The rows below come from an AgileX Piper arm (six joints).
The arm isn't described. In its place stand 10 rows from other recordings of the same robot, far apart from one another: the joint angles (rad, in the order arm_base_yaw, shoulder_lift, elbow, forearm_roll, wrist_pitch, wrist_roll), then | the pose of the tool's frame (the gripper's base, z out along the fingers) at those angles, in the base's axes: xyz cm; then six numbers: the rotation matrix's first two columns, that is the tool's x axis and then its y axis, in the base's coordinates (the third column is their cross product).
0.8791 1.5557 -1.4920 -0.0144 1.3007 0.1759 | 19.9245, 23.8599, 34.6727, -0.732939, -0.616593, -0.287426, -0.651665, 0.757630, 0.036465
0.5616 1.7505 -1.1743 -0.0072 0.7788 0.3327 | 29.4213, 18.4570, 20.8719, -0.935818, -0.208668, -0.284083, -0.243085, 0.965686, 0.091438
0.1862 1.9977 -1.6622 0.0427 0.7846 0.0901 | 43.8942, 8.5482, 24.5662, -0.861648, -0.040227, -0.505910, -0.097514, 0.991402, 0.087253
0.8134 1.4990 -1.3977 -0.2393 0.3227 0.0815 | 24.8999, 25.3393, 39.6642, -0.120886, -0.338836, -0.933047, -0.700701, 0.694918, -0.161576
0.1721 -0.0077 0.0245 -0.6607 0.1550 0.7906 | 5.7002, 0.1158, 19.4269, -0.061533, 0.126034, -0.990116, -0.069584, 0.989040, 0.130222
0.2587 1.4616 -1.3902 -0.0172 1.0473 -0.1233 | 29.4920, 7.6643, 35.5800, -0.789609, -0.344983, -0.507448, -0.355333, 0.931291, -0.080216
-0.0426 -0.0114 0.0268 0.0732 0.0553 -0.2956 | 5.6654, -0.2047, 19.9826, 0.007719, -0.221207, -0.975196, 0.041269, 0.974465, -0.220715
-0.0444 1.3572 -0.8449 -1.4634 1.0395 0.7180 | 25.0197, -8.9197, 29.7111, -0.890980, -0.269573, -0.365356, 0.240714, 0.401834, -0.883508
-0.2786 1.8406 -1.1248 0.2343 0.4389 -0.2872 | 36.0847, -9.3879, 17.6370, -0.851836, 0.166713, -0.496571, 0.164172, 0.985207, 0.049135
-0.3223 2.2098 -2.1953 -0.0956 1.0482 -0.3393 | 47.0840, -16.5170, 29.1804, -0.862082, -0.108773, -0.494958, 0.037069, 0.960542, -0.275653
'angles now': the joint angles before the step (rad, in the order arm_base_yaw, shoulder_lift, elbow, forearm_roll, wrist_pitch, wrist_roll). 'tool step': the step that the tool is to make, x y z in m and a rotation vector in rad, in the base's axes. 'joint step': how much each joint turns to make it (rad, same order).
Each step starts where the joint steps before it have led.
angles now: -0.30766 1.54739 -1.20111 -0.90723 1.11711 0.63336
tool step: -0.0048 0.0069 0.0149 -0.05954 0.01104 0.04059
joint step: 0.02751 -0.03926 0.00021 -0.04968 0.02054 -0.02772
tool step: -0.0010 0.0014 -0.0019 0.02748 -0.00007 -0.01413
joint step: -0.00013 0.00003 -0.00030 0.02961 0.01098 -0.00183
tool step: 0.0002 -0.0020 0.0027 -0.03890 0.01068 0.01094
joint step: 0.00031 -0.00005 0.00018 -0.04150 -0.00165 -0.00046
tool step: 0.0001 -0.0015 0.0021 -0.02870 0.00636 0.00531
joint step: 0.00000 0.00015 -0.00027 -0.03074 0.00007 0.00229
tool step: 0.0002 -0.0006 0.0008 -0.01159 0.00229 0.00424
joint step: -0.00011 0.00006 0.00014 -0.01249 -0.00206 0.00013
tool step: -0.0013 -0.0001 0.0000 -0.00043 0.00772 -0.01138
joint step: -0.00009 -0.00017 0.00013 0.00002 0.01371 -0.00010
